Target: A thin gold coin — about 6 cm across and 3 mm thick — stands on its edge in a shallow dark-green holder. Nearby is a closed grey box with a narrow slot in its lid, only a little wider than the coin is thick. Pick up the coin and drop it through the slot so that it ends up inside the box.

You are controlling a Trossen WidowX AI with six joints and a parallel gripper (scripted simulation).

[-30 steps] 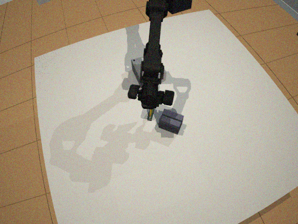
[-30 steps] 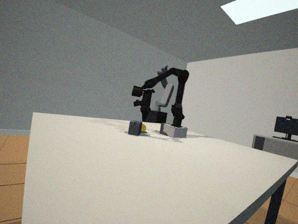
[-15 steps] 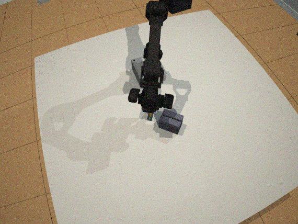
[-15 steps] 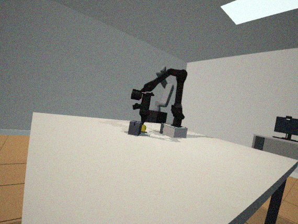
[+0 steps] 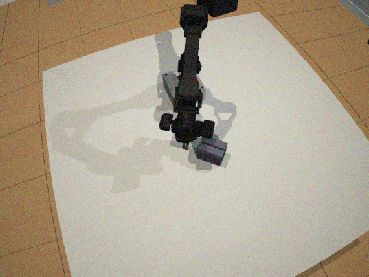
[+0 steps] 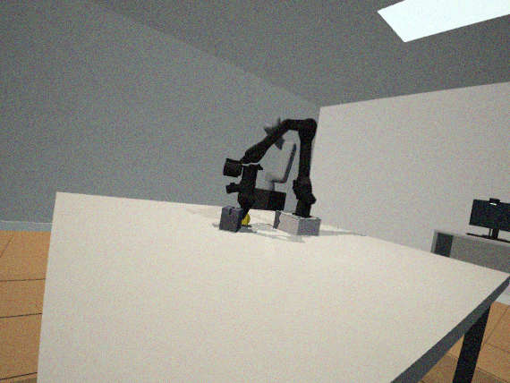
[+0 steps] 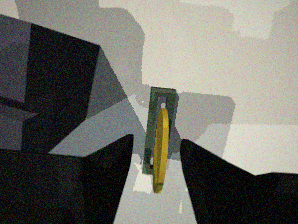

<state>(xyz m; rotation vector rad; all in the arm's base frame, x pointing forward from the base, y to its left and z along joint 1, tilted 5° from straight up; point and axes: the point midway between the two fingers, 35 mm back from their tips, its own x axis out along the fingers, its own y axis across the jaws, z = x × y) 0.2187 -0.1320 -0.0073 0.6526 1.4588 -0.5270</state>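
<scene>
The gold coin lies right at my gripper tip.
</scene>
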